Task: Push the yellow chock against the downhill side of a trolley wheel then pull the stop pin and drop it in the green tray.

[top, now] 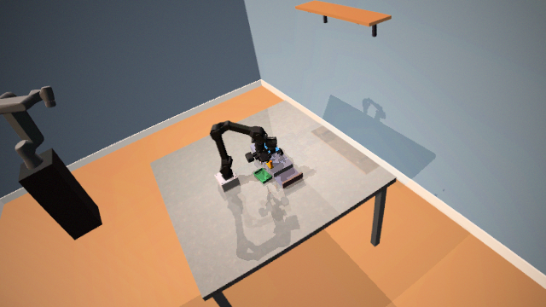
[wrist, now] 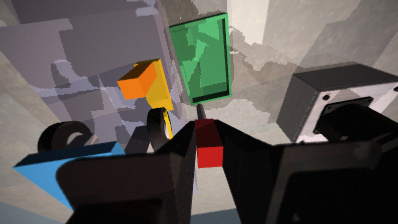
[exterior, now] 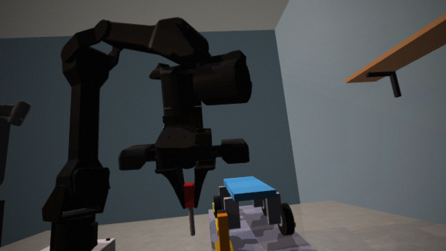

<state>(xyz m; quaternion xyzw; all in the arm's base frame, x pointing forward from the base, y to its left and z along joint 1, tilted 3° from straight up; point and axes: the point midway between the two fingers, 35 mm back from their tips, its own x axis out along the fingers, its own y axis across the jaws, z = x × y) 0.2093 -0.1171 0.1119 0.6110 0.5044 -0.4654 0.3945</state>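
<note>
Right now my gripper tip is right at the red-headed stop pin. The rest, counted from my gripper tip: grey ramp 11 cm ahead, 9 cm below, 8 cm to the left; yellow chock 5 cm below, 5 cm ahead, 1 cm to the right; blue-topped trolley 11 cm ahead, 8 cm to the left, 2 cm below.
</note>
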